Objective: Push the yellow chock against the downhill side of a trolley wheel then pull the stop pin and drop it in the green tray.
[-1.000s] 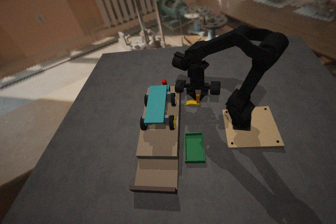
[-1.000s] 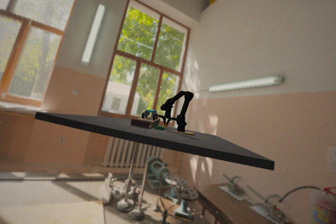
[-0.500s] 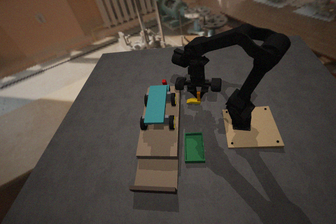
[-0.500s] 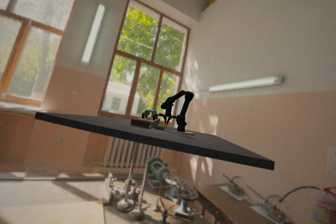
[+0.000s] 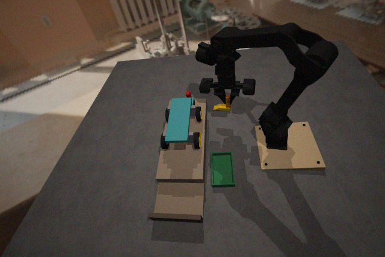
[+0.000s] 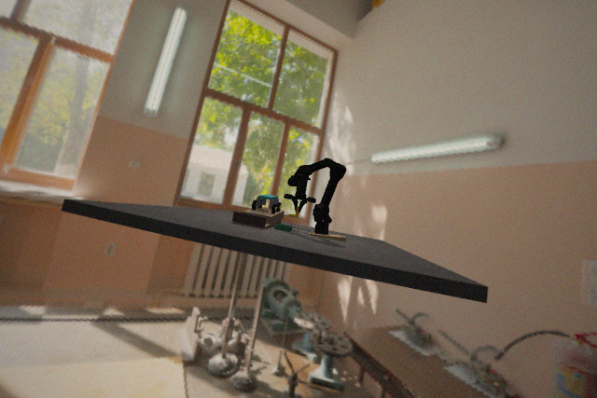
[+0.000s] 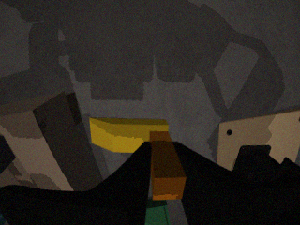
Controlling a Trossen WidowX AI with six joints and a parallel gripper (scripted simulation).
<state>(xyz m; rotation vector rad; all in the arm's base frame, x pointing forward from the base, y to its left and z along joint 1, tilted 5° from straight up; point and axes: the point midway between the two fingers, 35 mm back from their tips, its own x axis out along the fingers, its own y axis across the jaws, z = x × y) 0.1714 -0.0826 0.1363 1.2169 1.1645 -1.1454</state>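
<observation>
Now: gripper tip 140 mm short of the red-headed stop pin, 40 mm below it and 30 mm to the right of it. The rest, counted from my gripper tip: green tray (220 mm to the left, 100 mm below, 10 mm behind); then yellow chock (20 mm ahead, 10 mm below); then trolley (140 mm to the left, 140 mm ahead, 20 mm above).
</observation>
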